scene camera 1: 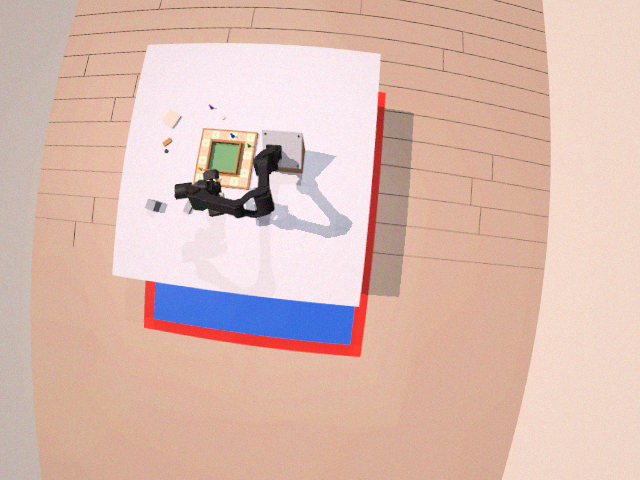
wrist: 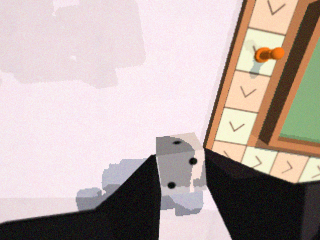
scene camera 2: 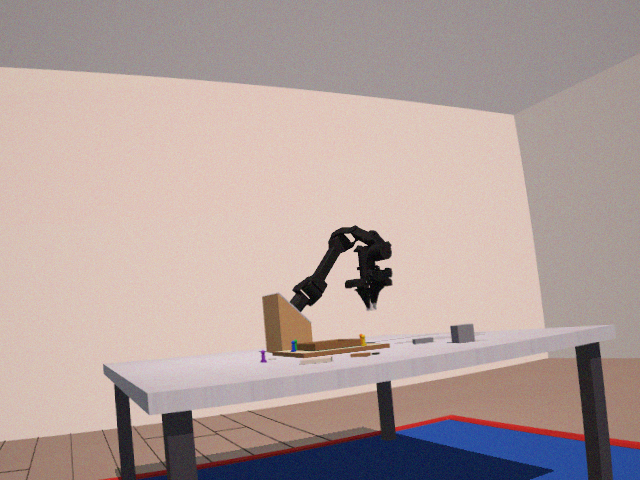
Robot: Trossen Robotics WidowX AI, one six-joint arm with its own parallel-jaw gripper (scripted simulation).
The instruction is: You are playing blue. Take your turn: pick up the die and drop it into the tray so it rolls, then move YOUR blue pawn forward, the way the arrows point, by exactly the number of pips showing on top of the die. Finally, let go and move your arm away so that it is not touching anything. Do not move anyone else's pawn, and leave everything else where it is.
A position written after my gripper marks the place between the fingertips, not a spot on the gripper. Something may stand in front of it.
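Observation:
My gripper (scene camera 2: 371,307) holds a white die (wrist: 180,158). Wrist view also shows my gripper (wrist: 178,158).

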